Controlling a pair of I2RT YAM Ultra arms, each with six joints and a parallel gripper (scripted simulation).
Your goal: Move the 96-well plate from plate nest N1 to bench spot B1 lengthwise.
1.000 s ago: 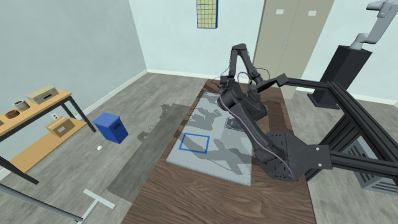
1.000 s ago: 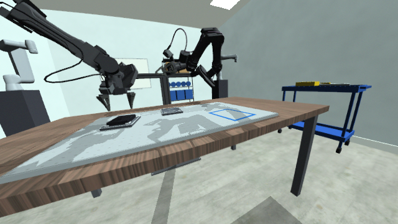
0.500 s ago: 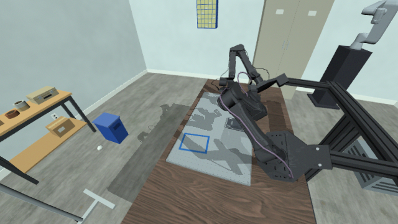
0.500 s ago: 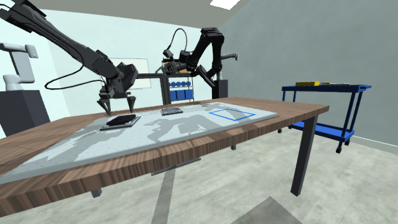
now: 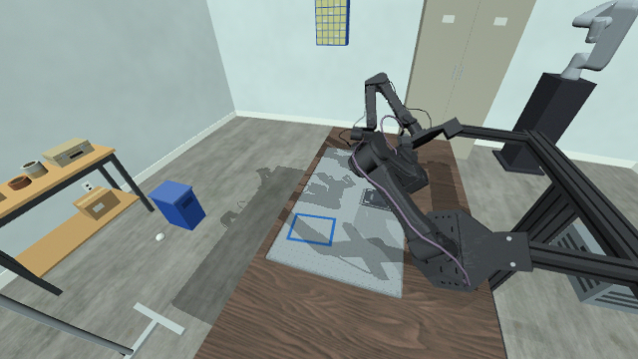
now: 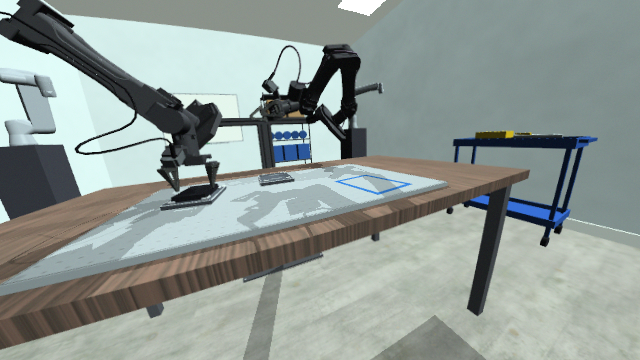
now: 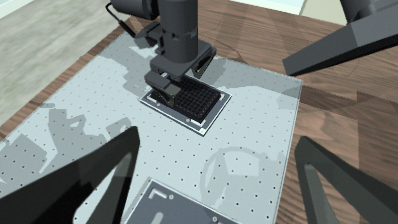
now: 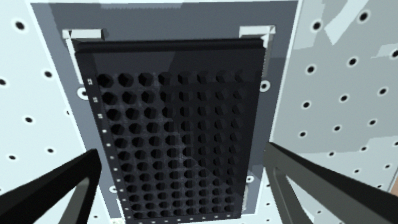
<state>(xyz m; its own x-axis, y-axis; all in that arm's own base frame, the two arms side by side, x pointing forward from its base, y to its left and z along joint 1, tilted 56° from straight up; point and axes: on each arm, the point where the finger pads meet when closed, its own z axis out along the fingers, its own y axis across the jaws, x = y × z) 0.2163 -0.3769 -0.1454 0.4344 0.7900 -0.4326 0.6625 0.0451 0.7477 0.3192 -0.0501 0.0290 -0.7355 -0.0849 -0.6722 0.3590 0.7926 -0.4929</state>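
Right now the black 96-well plate is 2 cm below my right hand.
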